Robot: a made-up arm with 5 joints. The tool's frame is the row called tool.
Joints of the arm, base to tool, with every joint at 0 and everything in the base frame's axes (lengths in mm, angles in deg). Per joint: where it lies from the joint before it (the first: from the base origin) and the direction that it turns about. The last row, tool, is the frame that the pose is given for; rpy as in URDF.
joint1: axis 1 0 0 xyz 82.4 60.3 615.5
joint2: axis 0 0 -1 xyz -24.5 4.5 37.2
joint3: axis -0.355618 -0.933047 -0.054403 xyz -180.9 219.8 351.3
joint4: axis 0.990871 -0.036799 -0.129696 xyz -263 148.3 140.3
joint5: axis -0.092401 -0.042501 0.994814 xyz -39 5 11.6
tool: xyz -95.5 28 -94.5 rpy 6.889 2.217 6.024
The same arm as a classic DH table. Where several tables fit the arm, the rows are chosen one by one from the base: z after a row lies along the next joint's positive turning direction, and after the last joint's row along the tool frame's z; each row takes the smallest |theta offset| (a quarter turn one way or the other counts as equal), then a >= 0, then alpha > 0; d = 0 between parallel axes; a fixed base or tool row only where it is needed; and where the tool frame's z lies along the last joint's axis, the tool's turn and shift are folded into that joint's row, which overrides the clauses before.
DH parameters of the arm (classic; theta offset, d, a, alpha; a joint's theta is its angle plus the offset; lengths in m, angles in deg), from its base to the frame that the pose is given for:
base (fixed): 90.00 0.6155 0.0603 90.00
joint1: 0.00 0.0579 0.0045 90.00
joint2: -69.14 -0.3808 0.2473 86.88
joint3: 81.11 -0.2971 -0.0899 -108.12
joint4: 86.93 -0.3717 0.0038 -102.65
joint5: -24.56 0.5578 -0.0259 9.21
tool (fixed): -57.32 -0.6461 0.0000 0.00

